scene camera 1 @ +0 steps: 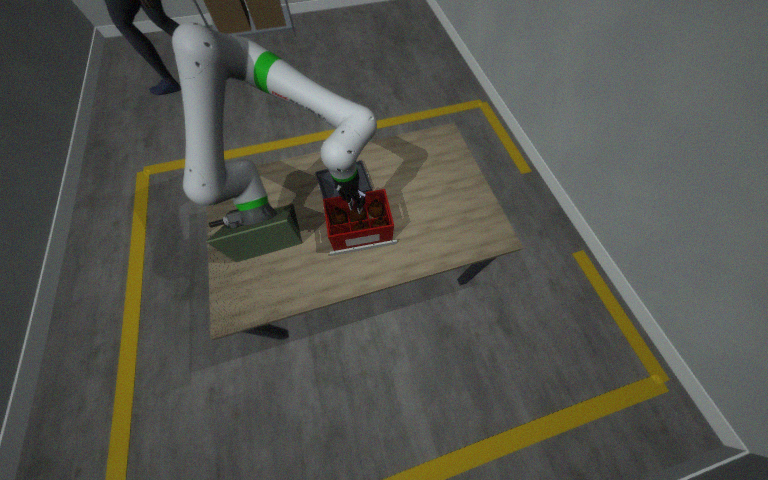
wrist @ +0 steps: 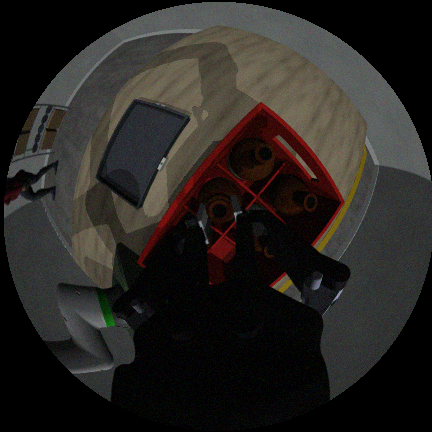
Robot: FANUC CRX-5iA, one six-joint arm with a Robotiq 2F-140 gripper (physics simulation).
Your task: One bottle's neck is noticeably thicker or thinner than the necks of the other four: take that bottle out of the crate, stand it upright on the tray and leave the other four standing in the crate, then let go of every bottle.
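Frame: origin at the arm's base, x right, y back, z down, level; centimetres.
Seen in the pictures: gripper, fingertip midpoint: (scene camera 1: pixel 356 209) (wrist: pixel 220 207); arm's base, origin of the base link: (scene camera 1: pixel 259 219).
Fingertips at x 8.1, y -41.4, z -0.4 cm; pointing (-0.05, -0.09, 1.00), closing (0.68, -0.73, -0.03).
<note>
Pixels of each thing's top centre, then the offset from my fingertips to it. "*": a spot on its surface instead. Level surfaces: height alone.
- third bottle, middle of its top: (wrist: pixel 310 202) (scene camera 1: pixel 380 218) dx +9.5, dy -8.2, dz -3.4 cm
- fourth bottle, surface spot: (wrist: pixel 268 250) * dx +8.4, dy +0.8, dz -3.3 cm
- wooden table, its level: dz +13.0 cm
The red crate (scene camera 1: pixel 334 242) (wrist: pixel 330 192) stands on the table and holds brown bottles upright in its compartments. My gripper (scene camera 1: pixel 356 204) (wrist: pixel 220 207) points down into the crate, its fingertips close against both sides of the neck of one bottle (wrist: pixel 219 194). This bottle is upright and still in its compartment. Another bottle (scene camera 1: pixel 376 208) (wrist: pixel 250 159) stands beside it, and a third bottle (wrist: pixel 286 194) stands diagonally from it. A fourth bottle (wrist: pixel 268 250) is mostly hidden by a finger. The fifth is not clear in the wrist view. The dark tray (scene camera 1: pixel 325 182) (wrist: pixel 145 145) lies behind the crate and holds no bottle.
A green box-shaped base (scene camera 1: pixel 260 238) under the arm stands left of the crate on the wooden table (scene camera 1: pixel 441 215) (wrist: pixel 300 75). The crate's walls and dividers surround the fingertips closely. A person (scene camera 1: pixel 138 39) (wrist: pixel 30 185) and a shelf with cartons are beyond the table.
</note>
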